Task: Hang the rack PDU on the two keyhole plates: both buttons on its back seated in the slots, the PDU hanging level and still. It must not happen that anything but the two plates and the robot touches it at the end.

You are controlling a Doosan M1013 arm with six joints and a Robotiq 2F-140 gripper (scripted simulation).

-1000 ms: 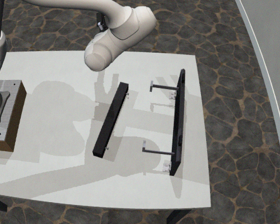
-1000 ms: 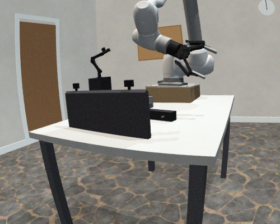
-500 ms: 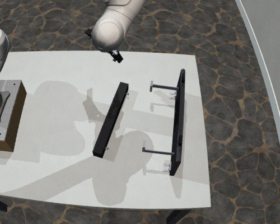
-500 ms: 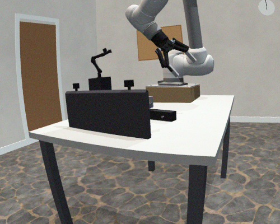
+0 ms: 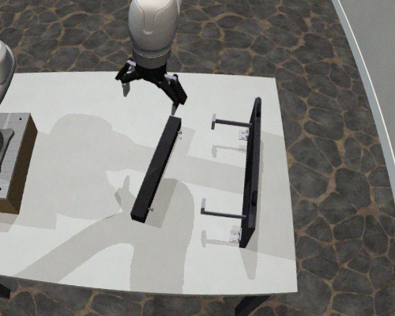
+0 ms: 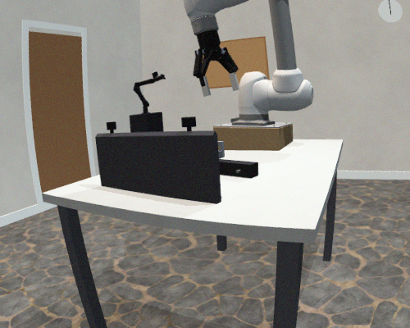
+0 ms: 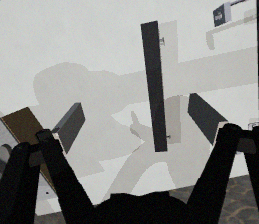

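Now: hand 40 mm short of the rack PDU, 60 mm to the left of it and 260 mm above it. Also, from my hand: black panel: 320 mm ahead, 80 mm to the right, 200 mm below.
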